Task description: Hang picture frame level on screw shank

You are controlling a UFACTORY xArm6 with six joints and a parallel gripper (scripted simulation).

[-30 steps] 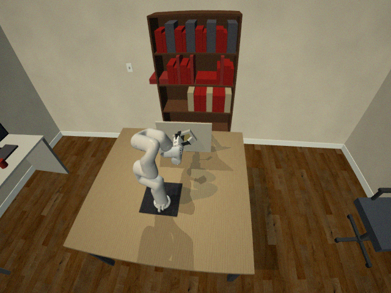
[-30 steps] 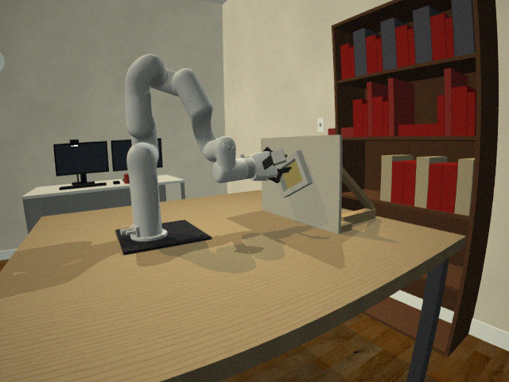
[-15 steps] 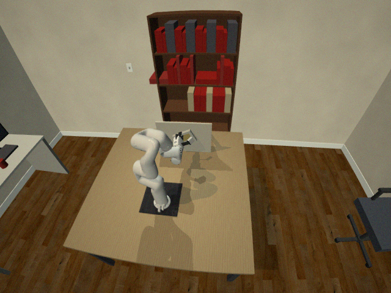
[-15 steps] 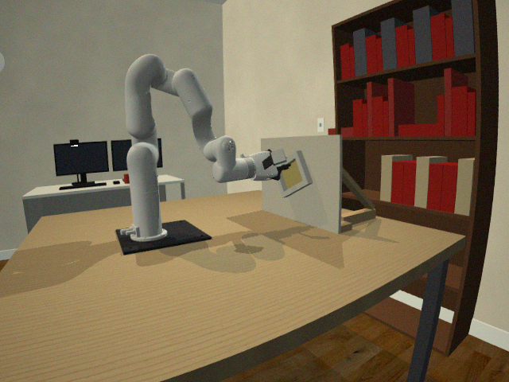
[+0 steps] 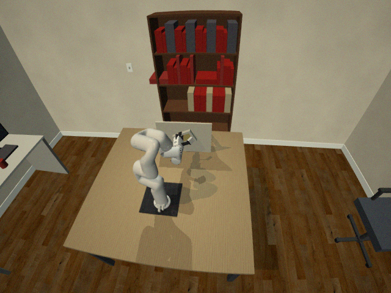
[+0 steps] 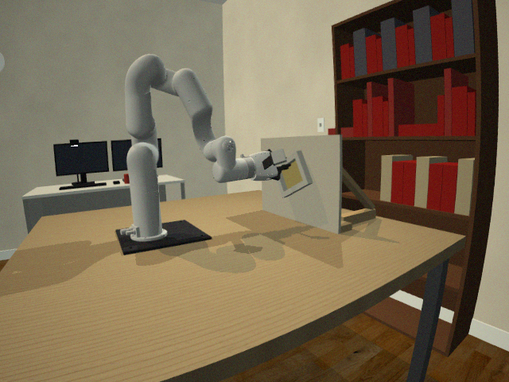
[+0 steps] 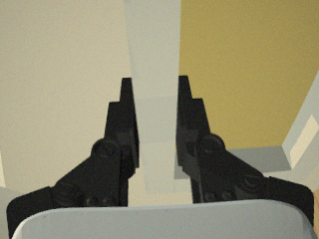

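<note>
Right now my hand is 2 cm short of the picture frame, 3 cm to the left of it and 4 cm above it. The rest, counted from my hand: grey wall board 4 cm ahead, 3 cm to the right, 6 cm below.
</note>
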